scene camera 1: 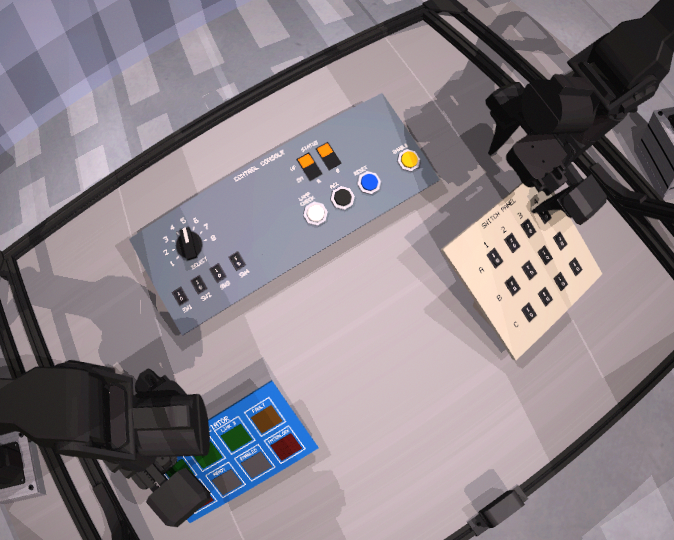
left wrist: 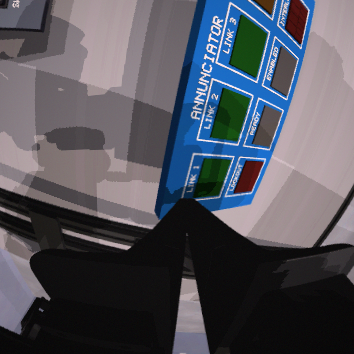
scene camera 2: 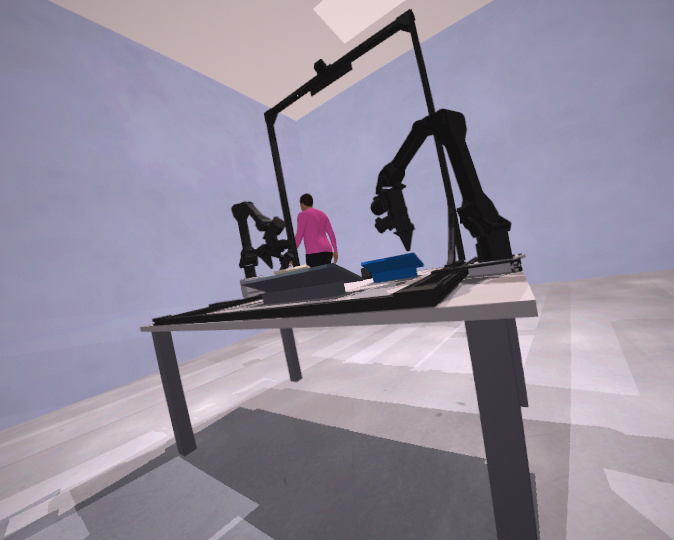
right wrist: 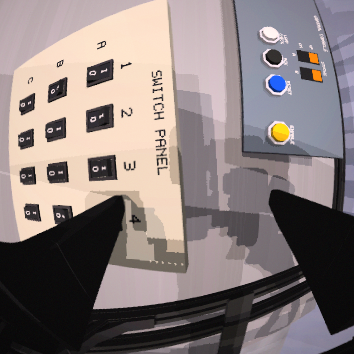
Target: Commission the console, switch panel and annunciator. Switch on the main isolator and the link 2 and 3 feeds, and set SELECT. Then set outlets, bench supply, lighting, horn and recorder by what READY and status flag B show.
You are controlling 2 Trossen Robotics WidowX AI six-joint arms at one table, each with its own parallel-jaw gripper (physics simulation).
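Where they show: left gripper, between the fingertips: (scene camera 1: pixel 158 462) (left wrist: pixel 185 204) (scene camera 2: pixel 408 251); right gripper, between the fingertips: (scene camera 1: pixel 512 182) (scene camera 2: pixel 279 270) (right wrist: pixel 197 199); left arm's base, origin of its link: (scene camera 1: pixel 5 466) (scene camera 2: pixel 496 259); right arm's base, origin of its link: (scene camera 2: pixel 251 278).
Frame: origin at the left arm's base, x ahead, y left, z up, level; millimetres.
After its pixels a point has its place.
Note:
The grey console (scene camera 1: pixel 253 225) {x 474, y 213, z 37 mm} (scene camera 2: pixel 303 278) {x 458, y 242, z 40 mm} (right wrist: pixel 310 117) {x 665, y 281, z 46 mm} has its SELECT knob (scene camera 1: pixel 189 245) {x 388, y 201, z 63 mm} pointing at 5. Status flag A (scene camera 1: pixel 308 166) {x 568, y 266, z 50 mm} and status flag B (scene camera 1: pixel 328 156) {x 598, y 272, z 50 mm} both show orange in their upper halves. Its small rockers' positions are too small to tell. The cream switch panel (scene camera 1: pixel 489 298) {x 718, y 6, z 51 mm} (right wrist: pixel 145 30) {x 709, y 66, z 84 mm} carries rows A to C; A4 is hidden by a finger in the right wrist view. The blue annunciator (scene camera 1: pixel 292 425) {x 446, y -56, z 28 mm} (left wrist: pixel 187 145) {x 307, y -48, z 50 mm} has dull green LINK windows; READY (left wrist: pixel 268 126) {x 346, y -102, z 20 mm} and ENABLED are grey. My left gripper (left wrist: pixel 185 204) {x 277, y -63, z 62 mm} is shut and empty above its LINK 1 end. My right gripper (right wrist: pixel 197 199) {x 803, y 127, z 88 mm} is open and empty above the panel's column 4 end.
White, black, blue and yellow buttons line the console's lower right in scene camera 1. A black frame rail (scene camera 1: pixel 225 109) {x 479, y 469, z -6 mm} borders the table. An overhead frame (scene camera 2: pixel 278 168) {x 1051, y -121, z 677 mm} rises from it, and a person in pink (scene camera 2: pixel 316 230) stands beyond the table.

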